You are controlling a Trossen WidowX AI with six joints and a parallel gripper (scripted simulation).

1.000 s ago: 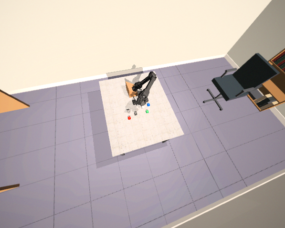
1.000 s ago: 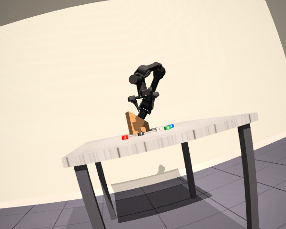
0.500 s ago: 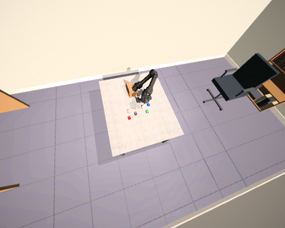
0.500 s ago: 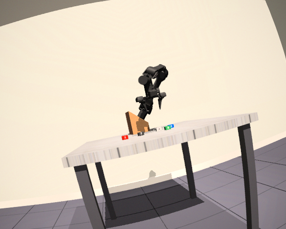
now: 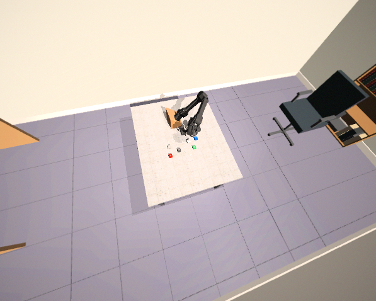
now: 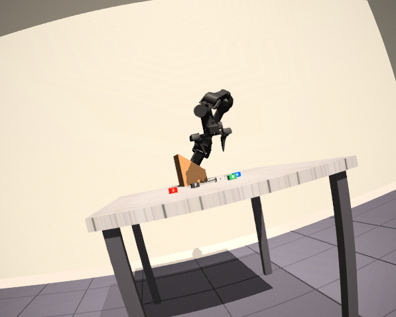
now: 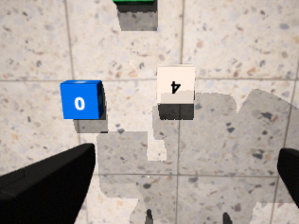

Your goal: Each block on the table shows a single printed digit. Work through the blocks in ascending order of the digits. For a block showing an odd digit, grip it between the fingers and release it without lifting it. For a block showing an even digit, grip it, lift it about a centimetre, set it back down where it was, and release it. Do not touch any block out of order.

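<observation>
Right now the blue block is 8 cm to the left of my gripper tip and 11 cm below it. The rest, counted from my gripper tip: dark block (8 cm ahead, 13 cm to the right, 11 cm below); then green block (9 cm ahead, 3 cm to the left, 11 cm below); then white block (1 cm ahead, 11 cm below).
</observation>
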